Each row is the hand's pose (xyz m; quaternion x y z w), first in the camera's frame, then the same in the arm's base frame.
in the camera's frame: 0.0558 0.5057 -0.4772 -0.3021 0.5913 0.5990 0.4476
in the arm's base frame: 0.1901 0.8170 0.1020 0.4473 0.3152 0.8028 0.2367
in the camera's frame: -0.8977 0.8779 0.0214 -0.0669 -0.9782 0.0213 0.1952
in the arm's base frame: 0.3006 0.1444 1.0140 -0.0620 -0.5267 -0.5254 0.6654
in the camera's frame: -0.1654 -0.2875 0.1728 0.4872 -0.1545 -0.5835 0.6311
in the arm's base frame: -0.1815 -0.0941 -0.2619 0.3423 0.4804 -0.7975 0.1271
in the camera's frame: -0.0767 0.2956 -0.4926 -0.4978 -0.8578 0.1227 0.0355
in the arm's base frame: -0.0333 0.7077 0.0928 -0.3571 -0.5268 -0.1504 0.7565
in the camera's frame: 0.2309 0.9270 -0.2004 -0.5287 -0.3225 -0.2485 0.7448
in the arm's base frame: 0.7201 0.7902 0.1582 -0.0951 0.3890 -0.1738 0.8997
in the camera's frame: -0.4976 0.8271 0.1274 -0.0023 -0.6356 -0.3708 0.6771
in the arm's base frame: 0.4893 0.1921 0.6452 0.0960 0.1479 -0.6861 0.7058
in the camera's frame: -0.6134 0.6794 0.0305 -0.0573 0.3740 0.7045 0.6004
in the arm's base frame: 0.2799 0.1802 0.6696 0.7118 0.1611 0.6020 0.3239
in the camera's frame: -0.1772 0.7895 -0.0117 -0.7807 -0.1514 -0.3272 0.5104
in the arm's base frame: 0.5320 0.4232 0.3841 -0.4025 0.4580 0.0336 0.7919
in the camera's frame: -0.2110 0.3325 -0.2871 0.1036 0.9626 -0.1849 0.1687
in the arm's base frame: 0.0375 0.4918 0.1928 -0.2025 -0.7889 -0.3418 0.4689
